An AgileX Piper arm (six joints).
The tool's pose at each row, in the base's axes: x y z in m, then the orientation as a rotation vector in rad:
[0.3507 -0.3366 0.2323 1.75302 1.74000 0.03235]
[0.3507 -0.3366 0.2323 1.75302 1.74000 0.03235]
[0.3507 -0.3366 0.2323 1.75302 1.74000 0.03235]
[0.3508 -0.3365 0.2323 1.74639 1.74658 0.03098]
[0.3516 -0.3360 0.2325 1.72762 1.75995 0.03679]
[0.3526 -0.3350 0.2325 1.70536 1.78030 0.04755]
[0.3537 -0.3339 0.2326 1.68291 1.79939 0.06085]
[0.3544 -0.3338 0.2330 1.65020 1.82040 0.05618]
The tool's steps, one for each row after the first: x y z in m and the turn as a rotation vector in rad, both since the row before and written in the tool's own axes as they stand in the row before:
[0.0000 0.0000 0.0000 0.00000 0.00000 0.00000]
[0.0000 0.0000 0.0000 0.00000 0.00000 0.00000]
[0.0001 0.0001 0.0000 -0.00095 0.00098 -0.00709]
[0.0005 0.0009 0.0000 -0.00950 0.00459 -0.01499]
[0.0010 0.0010 0.0000 -0.01133 0.01047 -0.01904]
[0.0010 0.0012 0.0000 -0.01302 0.01111 -0.01788]
[0.0000 0.0008 0.0000 -0.00895 -0.00008 -0.02896]

